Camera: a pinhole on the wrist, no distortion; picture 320 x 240 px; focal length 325.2 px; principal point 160.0 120.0 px. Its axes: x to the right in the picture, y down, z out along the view. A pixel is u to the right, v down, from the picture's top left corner.
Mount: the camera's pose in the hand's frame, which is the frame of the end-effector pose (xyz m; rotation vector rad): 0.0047 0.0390 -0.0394 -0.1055 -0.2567 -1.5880
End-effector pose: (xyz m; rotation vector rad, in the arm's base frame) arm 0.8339 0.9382 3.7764 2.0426 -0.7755 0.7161
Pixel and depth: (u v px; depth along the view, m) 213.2 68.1 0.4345
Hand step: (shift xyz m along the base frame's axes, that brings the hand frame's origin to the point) -0.0389 -0.3325 -0.2390
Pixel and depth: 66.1 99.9 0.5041
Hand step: -0.1741 -0.4694 -0.1116
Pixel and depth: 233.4 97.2 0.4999
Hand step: 0.0134 -0.3910 -0.2712
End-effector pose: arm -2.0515 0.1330 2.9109 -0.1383 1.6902 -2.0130
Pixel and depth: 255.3 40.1 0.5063
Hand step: 0.3359 -0.3492 0.1343
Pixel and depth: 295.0 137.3 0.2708
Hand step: 0.1031 -0.2182 0.0662
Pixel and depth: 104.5 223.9 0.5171
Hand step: 0.1442 -0.4882 -0.1554
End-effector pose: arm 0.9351 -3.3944 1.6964 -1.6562 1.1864 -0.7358
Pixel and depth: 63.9 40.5 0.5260
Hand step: 0.1882 0.2710 -0.4415
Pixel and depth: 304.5 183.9 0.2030
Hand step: 0.1650 0.0416 -0.0675
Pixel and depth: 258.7 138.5 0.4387
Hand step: 0.3503 0.1572 -0.1671
